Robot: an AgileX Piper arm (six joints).
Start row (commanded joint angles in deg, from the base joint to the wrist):
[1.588 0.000 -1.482 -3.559 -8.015 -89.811]
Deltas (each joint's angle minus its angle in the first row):
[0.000 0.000 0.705 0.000 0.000 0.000]
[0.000 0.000 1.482 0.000 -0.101 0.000]
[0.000 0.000 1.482 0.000 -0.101 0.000]
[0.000 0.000 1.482 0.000 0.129 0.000]
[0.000 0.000 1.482 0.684 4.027 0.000]
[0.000 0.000 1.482 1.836 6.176 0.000]
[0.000 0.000 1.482 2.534 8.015 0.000]
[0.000 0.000 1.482 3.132 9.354 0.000]
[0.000 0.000 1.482 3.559 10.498 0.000]
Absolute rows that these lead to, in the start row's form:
[1.588 0.000 -0.777 -3.559 -8.015 -89.811]
[1.588 0.000 0.000 -3.559 -8.116 -89.811]
[1.588 0.000 0.000 -3.559 -8.116 -89.811]
[1.588 0.000 0.000 -3.559 -7.886 -89.811]
[1.588 0.000 0.000 -2.875 -3.988 -89.811]
[1.588 0.000 0.000 -1.723 -1.839 -89.811]
[1.588 0.000 0.000 -1.025 0.000 -89.811]
[1.588 0.000 0.000 -0.427 1.339 -89.811]
[1.588 0.000 0.000 0.000 2.483 -89.811]

